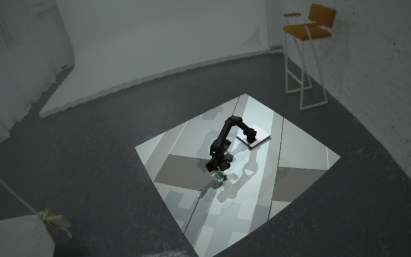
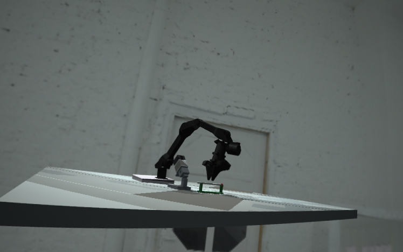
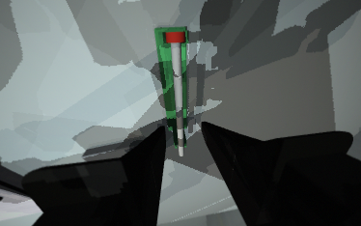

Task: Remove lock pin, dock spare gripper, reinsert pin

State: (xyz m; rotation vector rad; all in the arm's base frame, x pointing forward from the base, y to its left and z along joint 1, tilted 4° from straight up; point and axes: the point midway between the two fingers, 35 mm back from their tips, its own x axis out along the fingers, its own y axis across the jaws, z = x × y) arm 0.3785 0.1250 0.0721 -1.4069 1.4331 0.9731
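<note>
My gripper tip is 40 mm above the green cradle and 10 mm to the right of it. Also, from my gripper tip: spare gripper: 120 mm behind, 110 mm to the right, 50 mm above; then grey mount stand: 110 mm to the right, 100 mm behind, 10 mm below.
</note>
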